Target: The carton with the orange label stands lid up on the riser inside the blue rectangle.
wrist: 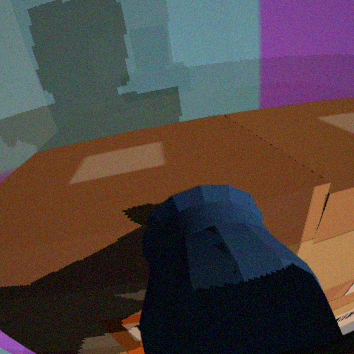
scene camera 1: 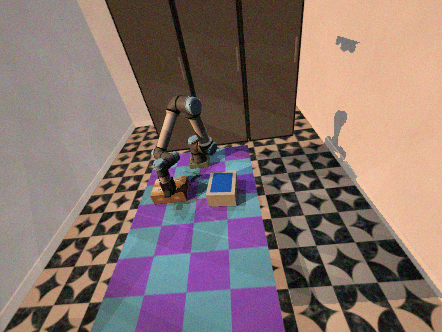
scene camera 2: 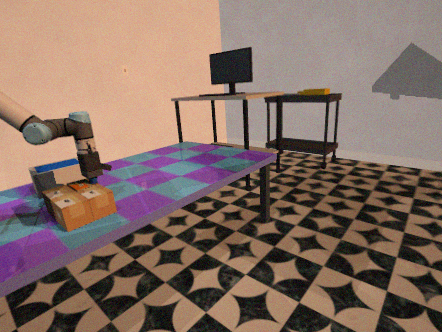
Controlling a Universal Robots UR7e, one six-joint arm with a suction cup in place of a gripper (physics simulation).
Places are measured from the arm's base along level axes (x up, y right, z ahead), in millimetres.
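Pixels of known places: hand at its tool point: (wrist: 198, 206) (scene camera 1: 172, 194) (scene camera 2: 94, 185); arm's base at its link origin: (scene camera 1: 199, 158).
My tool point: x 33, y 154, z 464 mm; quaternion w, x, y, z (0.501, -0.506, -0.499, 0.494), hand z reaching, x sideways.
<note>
For each thing: its top centre in the pictures, then the offset to it from my tool point. Level surfaces: height alone.
- checkered table at its surface level: dx -80 mm
- riser at its top centre: (scene camera 2: 57, 165) (scene camera 1: 221, 182) dx +40, dy -379, dz -40 mm
- blue rectangle at its top centre: (scene camera 2: 57, 165) (scene camera 1: 221, 182) dx +40, dy -379, dz -40 mm
Several brown cartons (scene camera 1: 180, 186) (scene camera 2: 76, 212) stand packed together on the checkered table (scene camera 1: 199, 271) (scene camera 2: 167, 178). The one with the orange label (scene camera 2: 79, 186) (wrist: 130, 320) is at the back of the group, lid up. My suction cup (scene camera 2: 93, 180) (wrist: 211, 200) rests on top of this carton, beside the label; in scene camera 1 the arm's wrist hides the cup. The carton stands on the table top. The riser (scene camera 1: 221, 199) (scene camera 2: 44, 176), a tan box, carries the blue rectangle (scene camera 1: 221, 182) (scene camera 2: 56, 165) on its top. It stands just beside the cartons with nothing on it.
The arm's base (scene camera 1: 198, 162) is at the table's far end before a dark wardrobe (scene camera 1: 210, 68). Beyond the table's other end stand a desk with a monitor (scene camera 2: 231, 68) and a dark cart (scene camera 2: 303, 97) carrying a yellow item.
</note>
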